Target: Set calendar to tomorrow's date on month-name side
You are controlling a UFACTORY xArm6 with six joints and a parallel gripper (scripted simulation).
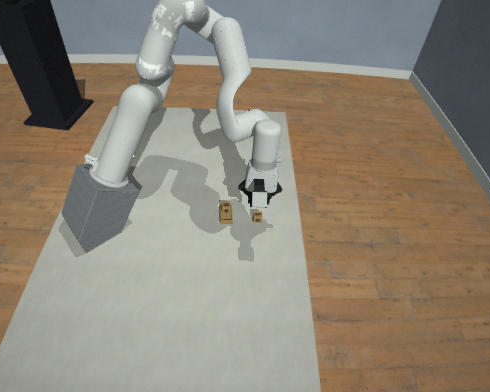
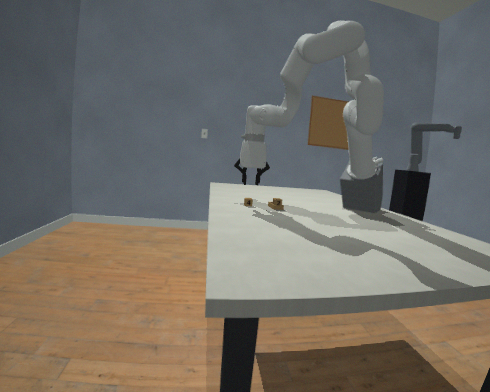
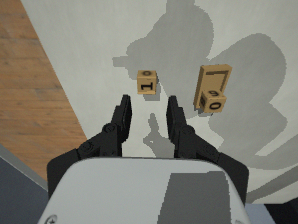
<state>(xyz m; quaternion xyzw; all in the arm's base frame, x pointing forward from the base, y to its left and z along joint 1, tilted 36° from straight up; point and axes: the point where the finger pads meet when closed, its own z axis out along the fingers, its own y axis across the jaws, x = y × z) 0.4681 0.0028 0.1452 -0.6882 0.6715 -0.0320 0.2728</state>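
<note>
Right now my hand is 9 cm above the wooden digit cube. Round my hand: wooden calendar tray: 11 cm behind, 10 cm below.
</note>
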